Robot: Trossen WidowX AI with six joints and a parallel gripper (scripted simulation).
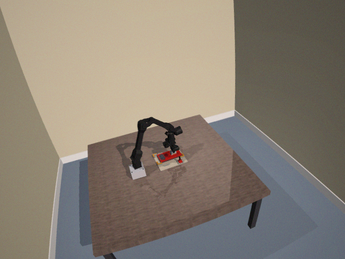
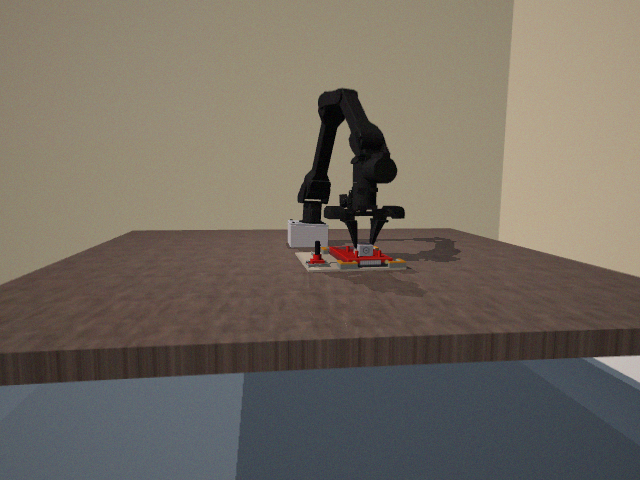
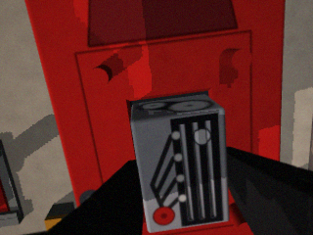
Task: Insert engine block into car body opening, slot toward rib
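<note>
Now: the grey engine block 10 mm below my gripper tip. Also, from my gripper tip: black post: 110 mm to the right, 10 mm below.
</note>
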